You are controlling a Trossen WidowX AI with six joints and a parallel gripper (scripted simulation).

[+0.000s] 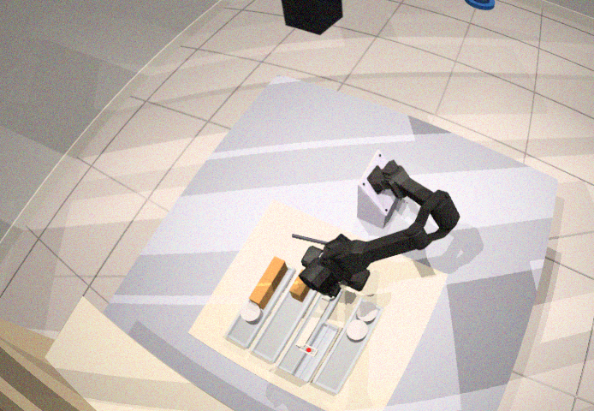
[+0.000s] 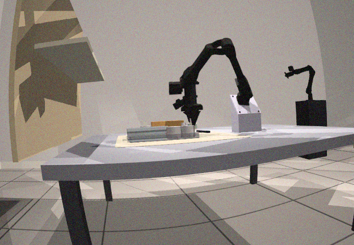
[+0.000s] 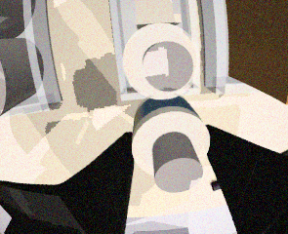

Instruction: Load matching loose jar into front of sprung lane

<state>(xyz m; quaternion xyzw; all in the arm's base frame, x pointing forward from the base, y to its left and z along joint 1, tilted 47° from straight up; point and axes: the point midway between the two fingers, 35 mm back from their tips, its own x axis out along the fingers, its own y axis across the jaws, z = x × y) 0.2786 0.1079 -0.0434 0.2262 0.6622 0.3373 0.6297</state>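
My gripper tip is 19 cm short of the lane block, 5 cm to the right of it and 3 cm above it. The rest, counted from my gripper tip: dark rod: 14 cm to the right, 8 cm behind, 4 cm below; then red dot: 22 cm ahead, 7 cm to the left, 2 cm above.
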